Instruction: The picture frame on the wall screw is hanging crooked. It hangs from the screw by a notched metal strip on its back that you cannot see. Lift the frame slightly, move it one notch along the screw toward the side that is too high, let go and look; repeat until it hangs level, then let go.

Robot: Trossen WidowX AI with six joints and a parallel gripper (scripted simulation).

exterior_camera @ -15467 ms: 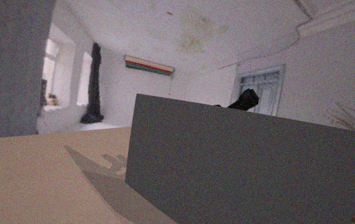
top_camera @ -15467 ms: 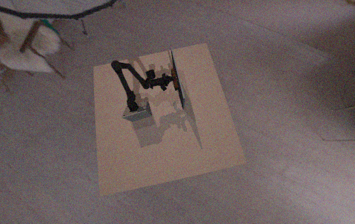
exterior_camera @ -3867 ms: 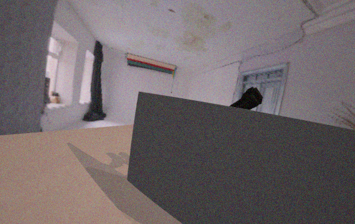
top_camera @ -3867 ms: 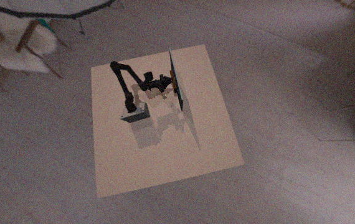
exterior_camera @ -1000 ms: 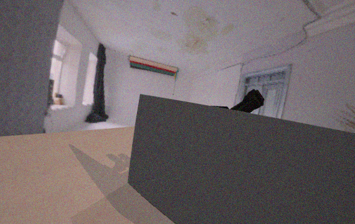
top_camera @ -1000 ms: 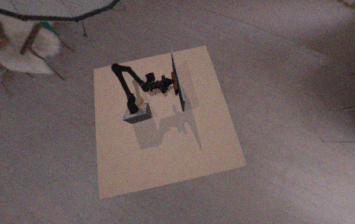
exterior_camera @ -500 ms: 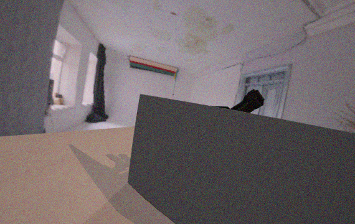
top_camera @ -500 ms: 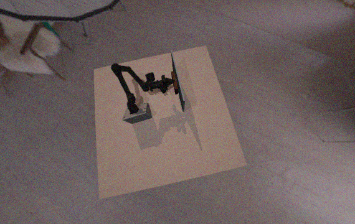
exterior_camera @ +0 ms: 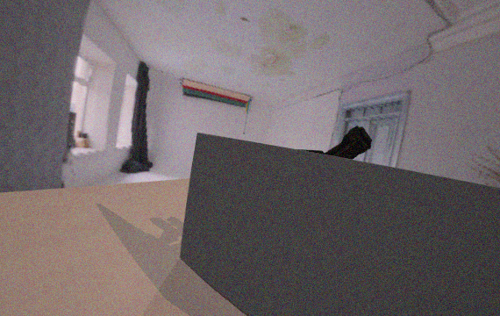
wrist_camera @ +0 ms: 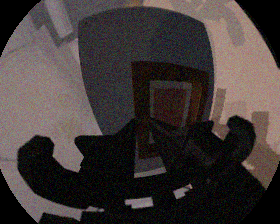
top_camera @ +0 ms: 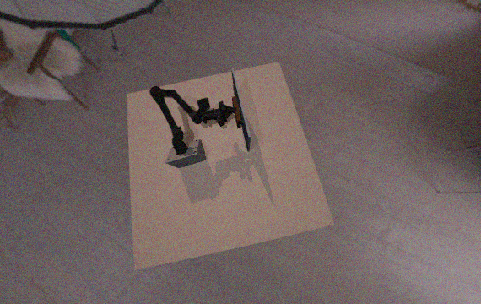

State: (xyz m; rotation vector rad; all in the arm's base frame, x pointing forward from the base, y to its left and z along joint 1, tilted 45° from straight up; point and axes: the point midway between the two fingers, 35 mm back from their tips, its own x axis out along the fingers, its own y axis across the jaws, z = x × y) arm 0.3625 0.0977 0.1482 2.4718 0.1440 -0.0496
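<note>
Right now my gripper tip is 1 cm short of the picture frame, 1 cm to the right of it and 5 cm above it. Round my gripper tip: wall panel 2 cm ahead, 1 cm to the left, 6 cm below.
</note>
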